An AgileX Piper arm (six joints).
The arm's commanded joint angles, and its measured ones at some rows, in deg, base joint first. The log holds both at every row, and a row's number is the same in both.
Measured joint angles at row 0:
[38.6, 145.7, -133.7, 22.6, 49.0, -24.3]
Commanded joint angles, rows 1 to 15:
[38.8, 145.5, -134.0, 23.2, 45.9, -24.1]
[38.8, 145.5, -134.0, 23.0, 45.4, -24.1]
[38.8, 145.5, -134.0, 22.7, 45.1, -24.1]
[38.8, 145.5, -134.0, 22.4, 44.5, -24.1]
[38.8, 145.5, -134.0, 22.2, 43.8, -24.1]
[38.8, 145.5, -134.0, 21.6, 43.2, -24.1]
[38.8, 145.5, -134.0, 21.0, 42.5, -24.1]
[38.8, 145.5, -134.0, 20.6, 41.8, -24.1]
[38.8, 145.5, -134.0, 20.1, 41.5, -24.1]
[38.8, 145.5, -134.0, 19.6, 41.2, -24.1]
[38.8, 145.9, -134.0, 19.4, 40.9, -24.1]
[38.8, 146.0, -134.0, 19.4, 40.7, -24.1]
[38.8, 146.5, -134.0, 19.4, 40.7, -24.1]
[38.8, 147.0, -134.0, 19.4, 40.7, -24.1]
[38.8, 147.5, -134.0, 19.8, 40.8, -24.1]
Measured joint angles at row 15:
[38.7, 145.9, -133.7, 20.0, 41.6, -24.2]
